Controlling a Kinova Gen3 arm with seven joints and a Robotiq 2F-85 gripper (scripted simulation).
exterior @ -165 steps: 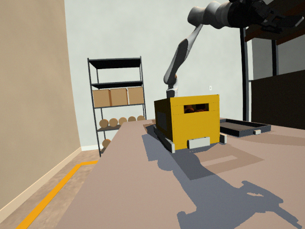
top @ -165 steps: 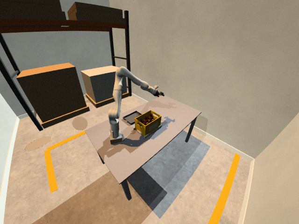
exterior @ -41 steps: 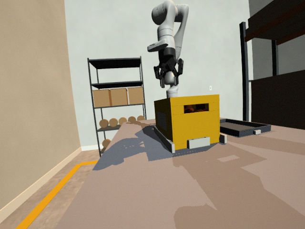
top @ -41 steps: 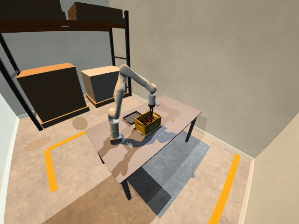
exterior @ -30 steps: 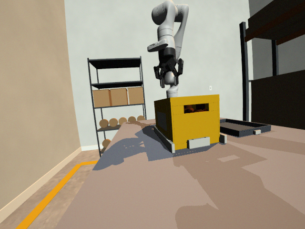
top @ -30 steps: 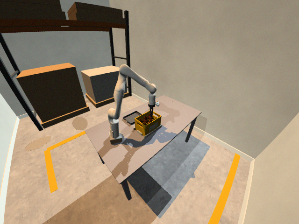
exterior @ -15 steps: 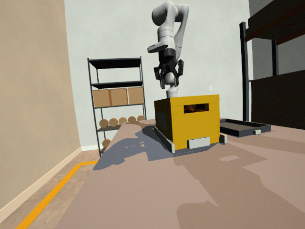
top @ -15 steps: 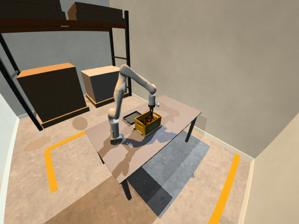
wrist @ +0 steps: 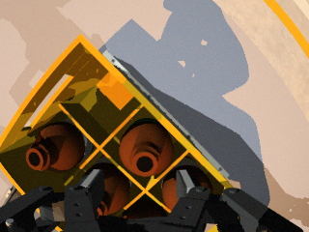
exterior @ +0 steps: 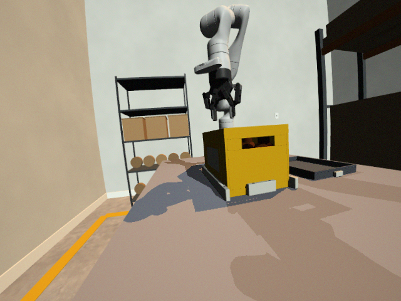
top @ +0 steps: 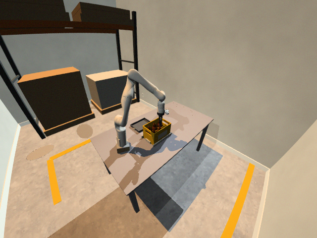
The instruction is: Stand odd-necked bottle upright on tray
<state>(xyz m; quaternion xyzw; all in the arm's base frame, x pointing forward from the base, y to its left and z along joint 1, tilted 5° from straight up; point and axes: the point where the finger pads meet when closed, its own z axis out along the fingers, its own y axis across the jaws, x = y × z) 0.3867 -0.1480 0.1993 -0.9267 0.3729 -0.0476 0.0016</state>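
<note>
Now: hand 40 mm to the right of the yellow crate and 140 mm above it. Round my hand: dark tray (10 mm behind, 330 mm to the left, 210 mm below); brown bottle (90 mm behind, 140 mm below).
</note>
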